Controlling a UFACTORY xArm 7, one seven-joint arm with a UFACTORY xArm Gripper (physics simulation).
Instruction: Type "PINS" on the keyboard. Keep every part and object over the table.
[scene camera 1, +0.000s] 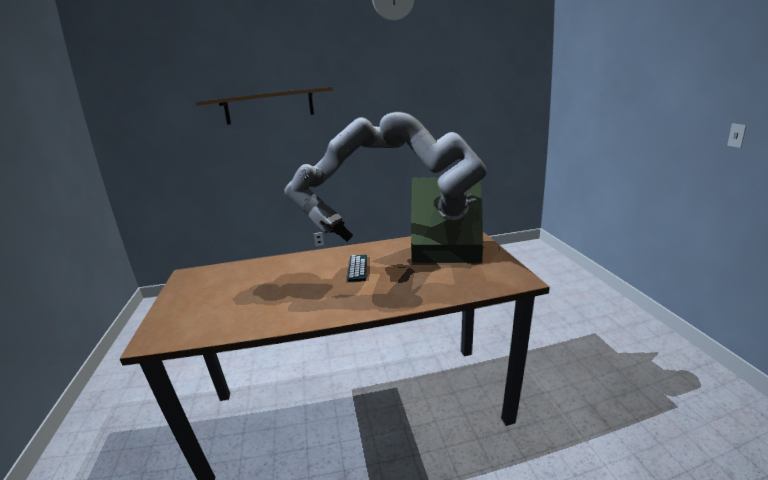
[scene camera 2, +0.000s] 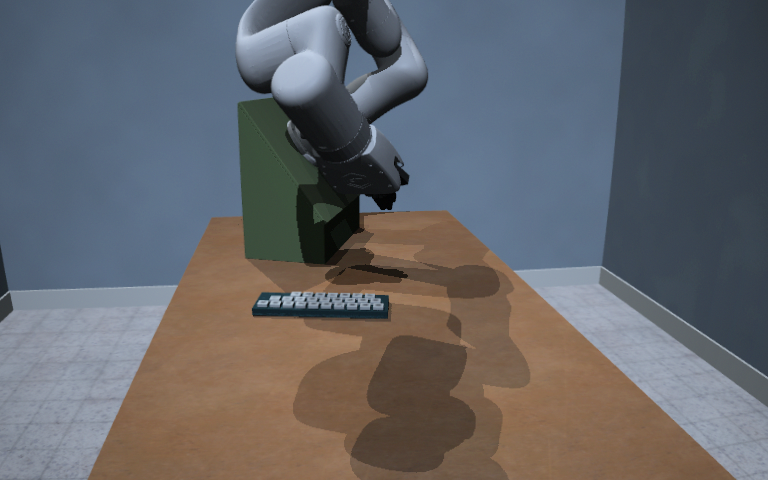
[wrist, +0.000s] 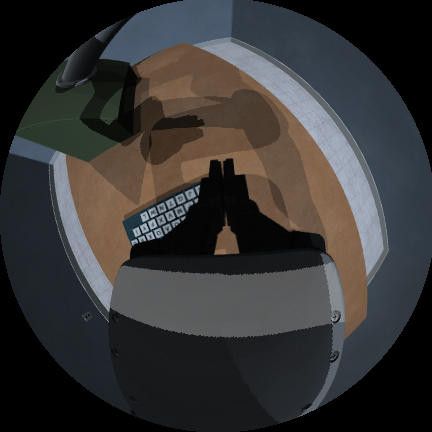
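Where they show: gripper, between the fingertips: (scene camera 1: 350, 238) (scene camera 2: 388, 201) (wrist: 223, 174); arm's base, origin of its link: (scene camera 1: 453, 206) (scene camera 2: 306, 144) (wrist: 75, 74).
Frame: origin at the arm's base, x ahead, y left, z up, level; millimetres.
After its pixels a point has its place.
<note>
The keyboard (scene camera 1: 357, 267) @[x 412, y 100, z -195 mm] (scene camera 2: 320, 305) @[x 429, y 74, z -201 mm] (wrist: 162, 215) @[x 406, y 66, z -198 mm], dark teal with white letter keys, lies flat on the wooden table (scene camera 1: 198, 316) @[x 985, y 358, z -215 mm] (scene camera 2: 198, 396) @[x 690, y -47, z -215 mm]. My gripper (scene camera 1: 347, 236) @[x 422, y 180, z -33 mm] (scene camera 2: 387, 206) @[x 422, y 180, z -33 mm] (wrist: 223, 174) @[x 422, y 180, z -33 mm] is shut and empty. It is strongly tilted, with its fingertips well above the table and pointing toward the base side, apart from the keyboard. In the wrist view, the keys of its visible end can be seen, including L, W, N, T, G and J in one row. My fingers and gripper body hide the keyboard's other end and part of its lower rows.
A green wedge-shaped pedestal (scene camera 1: 424, 209) @[x 118, y -16, z -10 mm] (scene camera 2: 269, 198) @[x 166, y -53, z -86 mm] (wrist: 60, 120) @[x 172, y -21, z -22 mm] stands at the base end of the table and bears the arm. Arm shadows fall across the table. A wall shelf (scene camera 1: 264, 96) is behind the table, beyond its back edge.
</note>
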